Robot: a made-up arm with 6 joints. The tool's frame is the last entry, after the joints.
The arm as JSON. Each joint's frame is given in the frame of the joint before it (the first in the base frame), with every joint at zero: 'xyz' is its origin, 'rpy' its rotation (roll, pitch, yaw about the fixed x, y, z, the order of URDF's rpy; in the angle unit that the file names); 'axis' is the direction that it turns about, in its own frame. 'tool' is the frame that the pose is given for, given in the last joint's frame.
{
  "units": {
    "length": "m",
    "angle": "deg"
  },
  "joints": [
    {
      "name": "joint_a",
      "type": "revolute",
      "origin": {
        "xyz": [
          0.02,
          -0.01,
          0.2
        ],
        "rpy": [
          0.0,
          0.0,
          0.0
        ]
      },
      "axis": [
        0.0,
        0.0,
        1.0
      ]
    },
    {
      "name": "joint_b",
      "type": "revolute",
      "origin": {
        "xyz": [
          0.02,
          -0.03,
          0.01
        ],
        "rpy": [
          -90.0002,
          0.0,
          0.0
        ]
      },
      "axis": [
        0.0,
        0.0,
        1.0
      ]
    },
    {
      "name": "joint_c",
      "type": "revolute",
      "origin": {
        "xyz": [
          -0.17,
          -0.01,
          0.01
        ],
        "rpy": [
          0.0,
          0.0,
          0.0
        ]
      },
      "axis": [
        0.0,
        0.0,
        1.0
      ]
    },
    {
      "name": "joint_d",
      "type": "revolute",
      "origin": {
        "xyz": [
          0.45,
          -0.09,
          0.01
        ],
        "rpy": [
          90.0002,
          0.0,
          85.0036
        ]
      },
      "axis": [
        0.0,
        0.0,
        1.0
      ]
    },
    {
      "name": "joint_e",
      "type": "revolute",
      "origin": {
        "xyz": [
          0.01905,
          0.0,
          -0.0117
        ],
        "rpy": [
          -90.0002,
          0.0,
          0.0
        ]
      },
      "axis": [
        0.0,
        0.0,
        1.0
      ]
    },
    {
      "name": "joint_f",
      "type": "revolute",
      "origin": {
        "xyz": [
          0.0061,
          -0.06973,
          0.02
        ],
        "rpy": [
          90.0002,
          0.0,
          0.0
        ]
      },
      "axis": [
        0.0,
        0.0,
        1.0
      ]
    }
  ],
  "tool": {
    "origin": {
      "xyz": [
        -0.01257,
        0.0,
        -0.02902
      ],
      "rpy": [
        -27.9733,
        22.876,
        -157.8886
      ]
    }
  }
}
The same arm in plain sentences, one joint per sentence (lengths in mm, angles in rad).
The arm has six revolute joints in a row. What follows holds with every joint at zero, and every direction is one of the base frame's. The first joint lies 20 mm along +x and 10 mm along -y and 200 mm along +z from the base frame's origin and rotates about +z. The second joint lies 20 mm along +x and 30 mm along -y and 10 mm along +z from the first joint and rotates about +y. The third joint lies 170 mm along -x and 10 mm along +y and 10 mm along +z from the second joint and rotates about +y. The fourth joint lies 450 mm along +x and 10 mm along +y and 90 mm along +z from the third joint and rotates about the direction (0.9962, 0, 0.0871). The fifth joint lies 10 mm along -x and 20 mm along -z from the fourth joint and rotates about +y. The sixth joint lies 70 mm along +x and 20 mm along +y from the fifth joint and rotates about the direction (0.9962, 0, 0.0871). The tool frame, which is the frame that the pose is given for, lies 30 mm along -x and 10 mm along +z from the sixth joint; its axes are the base frame's turned by roll -1.1951, pitch -0.9553 and yaw -2.4973 rad (as in URDF: about the fixed x, then y, then z).
